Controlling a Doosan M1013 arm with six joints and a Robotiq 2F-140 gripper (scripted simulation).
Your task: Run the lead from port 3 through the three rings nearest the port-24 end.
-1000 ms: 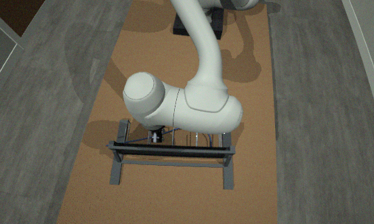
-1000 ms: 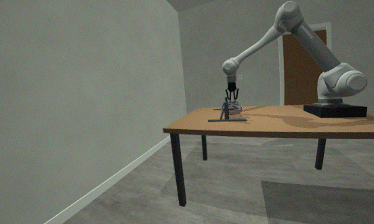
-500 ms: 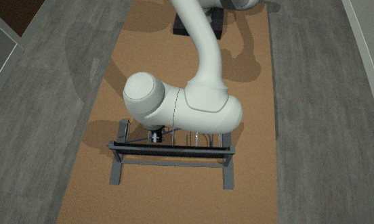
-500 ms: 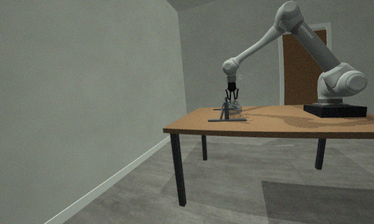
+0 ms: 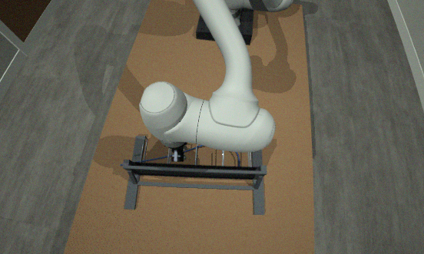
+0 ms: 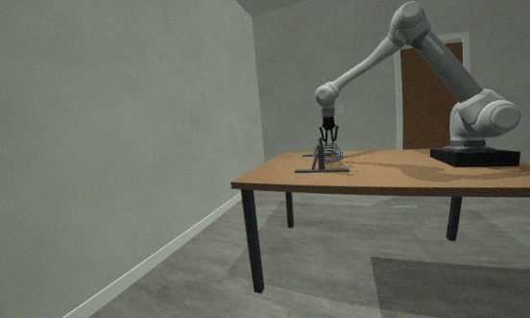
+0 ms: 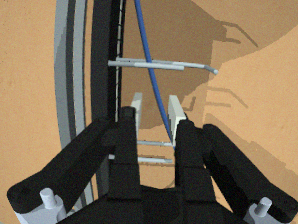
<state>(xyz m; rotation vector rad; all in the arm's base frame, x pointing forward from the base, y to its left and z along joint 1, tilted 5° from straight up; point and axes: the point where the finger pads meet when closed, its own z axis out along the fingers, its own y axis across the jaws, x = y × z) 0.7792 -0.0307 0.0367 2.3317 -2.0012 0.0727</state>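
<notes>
Now: hand 50 mm short of the dark grey rack, 60 mm to the right of it and 30 mm above it.
</notes>
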